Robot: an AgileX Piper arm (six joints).
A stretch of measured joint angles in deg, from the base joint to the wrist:
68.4, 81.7, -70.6, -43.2, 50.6, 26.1
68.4, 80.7, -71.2, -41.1, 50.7, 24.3
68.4, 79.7, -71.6, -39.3, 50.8, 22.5
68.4, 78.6, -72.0, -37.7, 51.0, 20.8
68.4, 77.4, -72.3, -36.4, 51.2, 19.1
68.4, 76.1, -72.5, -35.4, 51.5, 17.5
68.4, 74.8, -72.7, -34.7, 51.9, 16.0
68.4, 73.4, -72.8, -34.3, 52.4, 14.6
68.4, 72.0, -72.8, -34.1, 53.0, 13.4
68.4, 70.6, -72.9, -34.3, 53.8, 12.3
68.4, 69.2, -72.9, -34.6, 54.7, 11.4
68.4, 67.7, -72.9, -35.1, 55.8, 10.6
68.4, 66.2, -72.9, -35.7, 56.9, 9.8
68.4, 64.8, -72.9, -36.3, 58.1, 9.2
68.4, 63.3, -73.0, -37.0, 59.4, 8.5
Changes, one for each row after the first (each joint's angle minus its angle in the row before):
0.0, -1.0, -0.6, 2.1, 0.1, -1.8
0.0, -1.0, -0.4, 1.8, 0.1, -1.8
0.0, -1.1, -0.4, 1.6, 0.2, -1.7
0.0, -1.2, -0.3, 1.3, 0.2, -1.7
0.0, -1.3, -0.2, 1.0, 0.3, -1.6
0.0, -1.3, -0.2, 0.7, 0.4, -1.5
0.0, -1.4, -0.1, 0.4, 0.5, -1.4
0.0, -1.4, 0.0, 0.2, 0.6, -1.2
0.0, -1.4, -0.1, -0.2, 0.8, -1.1
0.0, -1.4, 0.0, -0.3, 0.9, -0.9
0.0, -1.5, 0.0, -0.5, 1.1, -0.8
0.0, -1.5, 0.0, -0.6, 1.1, -0.8
0.0, -1.4, 0.0, -0.6, 1.2, -0.6
0.0, -1.5, -0.1, -0.7, 1.3, -0.7

